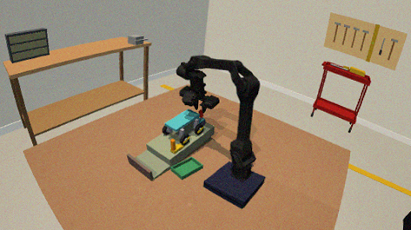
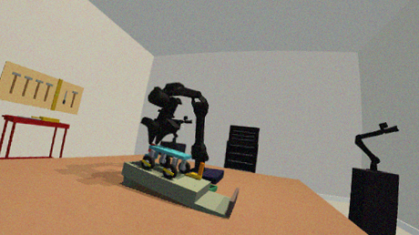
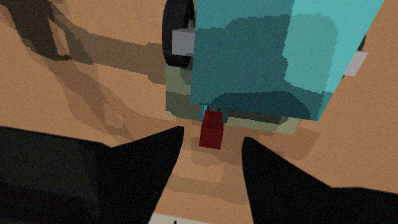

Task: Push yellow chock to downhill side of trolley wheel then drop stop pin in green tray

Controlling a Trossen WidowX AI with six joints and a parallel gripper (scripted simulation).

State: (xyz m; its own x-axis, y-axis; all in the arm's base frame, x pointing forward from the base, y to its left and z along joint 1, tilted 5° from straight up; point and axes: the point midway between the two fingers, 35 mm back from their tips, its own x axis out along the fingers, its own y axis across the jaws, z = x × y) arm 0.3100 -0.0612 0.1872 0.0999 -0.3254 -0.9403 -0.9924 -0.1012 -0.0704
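The red-headed stop pin lies 1 cm to the right of my gripper tip and 4 cm below it. The rest, counted from my gripper tip: ramp (1 cm ahead, 10 cm to the left, 12 cm below); yellow chock (6 cm behind, 19 cm to the left, 8 cm below); trolley (1 cm ahead, 10 cm to the left, 5 cm below).
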